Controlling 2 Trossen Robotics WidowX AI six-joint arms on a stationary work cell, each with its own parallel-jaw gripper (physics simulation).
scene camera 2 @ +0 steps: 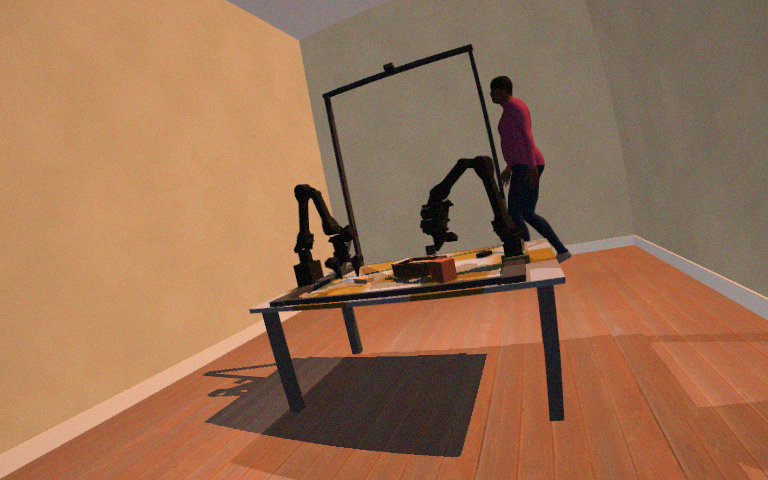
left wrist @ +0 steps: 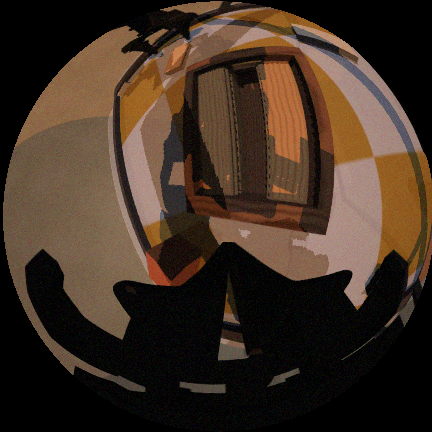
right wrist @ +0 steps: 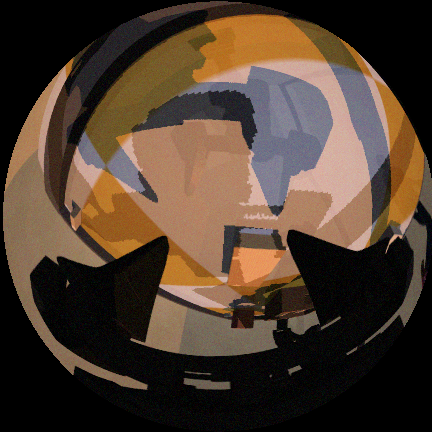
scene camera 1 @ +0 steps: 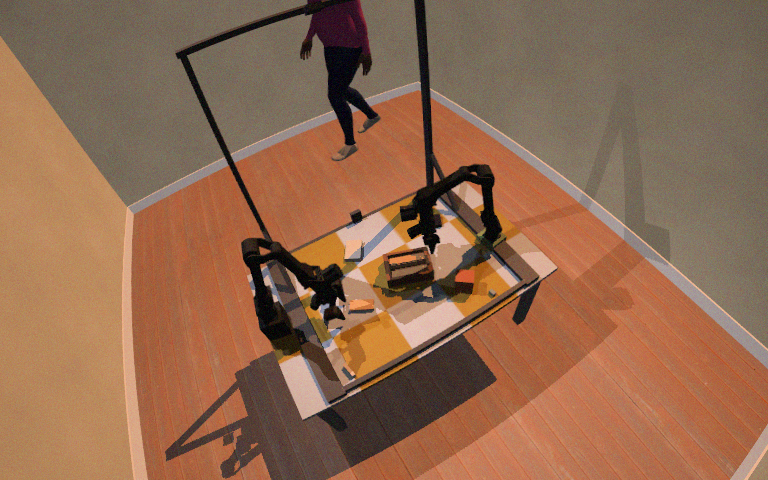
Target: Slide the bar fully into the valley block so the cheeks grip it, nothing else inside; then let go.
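The bar, a pale orange wooden piece, lies flat on the table beside the right gripper. The valley block is a brown box-like frame; in the left wrist view two ribbed, pale cheeks flank a dark central gap, whose depth is in shadow. My right gripper is open and empty, low over the table, with the bar ahead of its fingers. My left gripper is shut and empty, above the block's far right side in scene camera 1.
A red block stands right of the valley block in scene camera 1. A pale block stands behind the bar. A small grey piece lies near the right rail. Dark rails edge the checkered table; a person is behind it.
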